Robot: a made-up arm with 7 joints. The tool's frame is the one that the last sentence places.
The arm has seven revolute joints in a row. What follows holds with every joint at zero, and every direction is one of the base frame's. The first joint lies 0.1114 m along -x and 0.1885 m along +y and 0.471 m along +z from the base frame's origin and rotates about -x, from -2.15 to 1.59 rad. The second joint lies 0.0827 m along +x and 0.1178 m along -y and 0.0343 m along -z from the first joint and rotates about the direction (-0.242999, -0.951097, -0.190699), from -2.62 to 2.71 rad. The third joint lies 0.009 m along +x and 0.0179 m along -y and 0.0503 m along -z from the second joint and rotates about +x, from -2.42 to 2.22 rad. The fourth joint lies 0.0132 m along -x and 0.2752 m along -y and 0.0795 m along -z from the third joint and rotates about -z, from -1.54 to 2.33 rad. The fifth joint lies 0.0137 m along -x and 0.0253 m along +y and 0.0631 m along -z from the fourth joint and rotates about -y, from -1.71 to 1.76 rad. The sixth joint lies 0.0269 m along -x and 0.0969 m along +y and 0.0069 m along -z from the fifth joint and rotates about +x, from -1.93 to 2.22 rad. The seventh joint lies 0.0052 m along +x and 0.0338 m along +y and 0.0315 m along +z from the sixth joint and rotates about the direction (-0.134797, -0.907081, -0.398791), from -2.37 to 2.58 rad. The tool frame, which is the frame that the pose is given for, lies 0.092 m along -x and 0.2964 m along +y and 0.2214 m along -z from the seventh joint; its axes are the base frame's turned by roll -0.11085, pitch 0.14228 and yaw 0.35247 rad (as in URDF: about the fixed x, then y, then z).
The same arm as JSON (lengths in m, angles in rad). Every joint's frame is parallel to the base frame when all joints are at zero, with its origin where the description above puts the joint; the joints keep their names.
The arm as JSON. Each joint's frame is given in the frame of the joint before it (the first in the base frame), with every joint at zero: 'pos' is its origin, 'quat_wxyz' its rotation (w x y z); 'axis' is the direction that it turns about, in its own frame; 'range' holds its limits. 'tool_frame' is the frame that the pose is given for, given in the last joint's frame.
{"length_unit": "m", "angle_unit": "rad", "joints": [
  {"joint": "joint 1", "pos": [-0.1114, 0.1885, 0.471], "quat_wxyz": [1.0, 0.0, 0.0, 0.0], "axis": [-1.0, 0.0, 0.0], "range": [-2.15, 1.59]},
  {"joint": "joint 2", "pos": [0.0827, -0.1178, -0.0343], "quat_wxyz": [1.0, 0.0, 0.0, 0.0], "axis": [-0.242999, -0.951097, -0.190699], "range": [-2.62, 2.71]},
  {"joint": "joint 3", "pos": [0.009, -0.0179, -0.0503], "quat_wxyz": [1.0, 0.0, 0.0, 0.0], "axis": [1.0, 0.0, 0.0], "range": [-2.42, 2.22]},
  {"joint": "joint 4", "pos": [-0.0132, -0.2752, -0.0795], "quat_wxyz": [1.0, 0.0, 0.0, 0.0], "axis": [0.0, 0.0, -1.0], "range": [-1.54, 2.33]},
  {"joint": "joint 5", "pos": [-0.0137, 0.0253, -0.0631], "quat_wxyz": [1.0, 0.0, 0.0, 0.0], "axis": [0.0, -1.0, 0.0], "range": [-1.71, 1.76]},
  {"joint": "joint 6", "pos": [-0.0269, 0.0969, -0.0069], "quat_wxyz": [1.0, 0.0, 0.0, 0.0], "axis": [1.0, 0.0, 0.0], "range": [-1.93, 2.22]},
  {"joint": "joint 7", "pos": [0.0052, 0.0338, 0.0315], "quat_wxyz": [1.0, 0.0, 0.0, 0.0], "axis": [-0.134797, -0.907081, -0.398791], "range": [-2.37, 2.58]}
], "tool_frame": {"pos": [-0.092, 0.2964, -0.2214], "quat_wxyz": [0.979822, -0.066844, 0.060184, 0.178489]}}

